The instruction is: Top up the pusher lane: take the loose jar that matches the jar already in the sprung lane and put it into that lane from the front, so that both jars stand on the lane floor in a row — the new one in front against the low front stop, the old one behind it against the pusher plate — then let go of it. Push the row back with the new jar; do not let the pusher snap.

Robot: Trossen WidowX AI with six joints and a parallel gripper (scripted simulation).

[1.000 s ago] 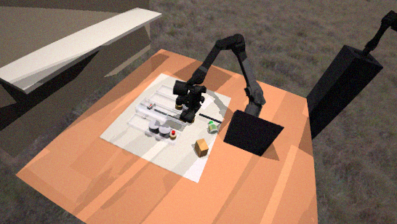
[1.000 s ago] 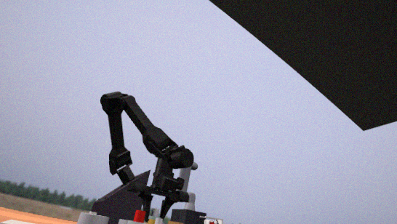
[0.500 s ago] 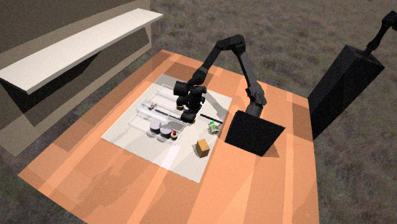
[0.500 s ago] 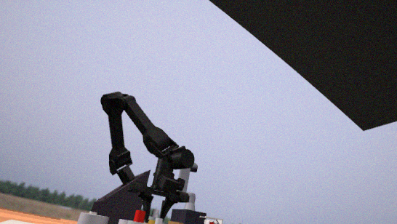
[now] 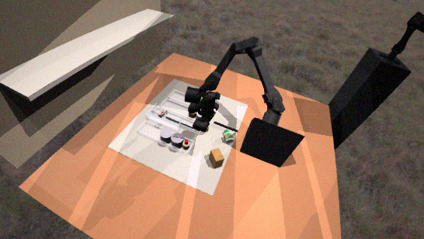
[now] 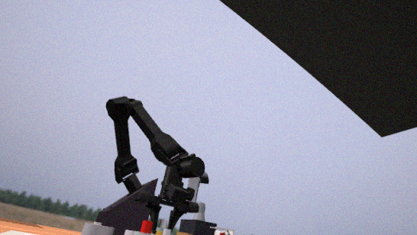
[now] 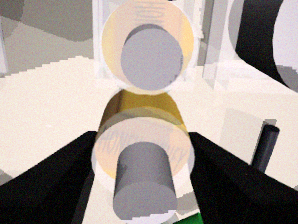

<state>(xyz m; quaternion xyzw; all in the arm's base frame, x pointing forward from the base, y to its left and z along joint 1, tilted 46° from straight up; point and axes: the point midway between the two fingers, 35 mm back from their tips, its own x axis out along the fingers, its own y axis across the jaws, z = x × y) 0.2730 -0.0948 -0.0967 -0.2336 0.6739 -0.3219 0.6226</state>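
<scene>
The black rod is 100 mm behind my gripper tip, 90 mm to the right of it and 50 mm below it. The rest, counted from my gripper tip: brown box: 100 mm behind, 150 mm to the left, 20 mm below; then white lane rack: 190 mm ahead, 40 mm below; then long pale shelf: 550 mm ahead, 80 mm to the right, 310 mm above.
</scene>
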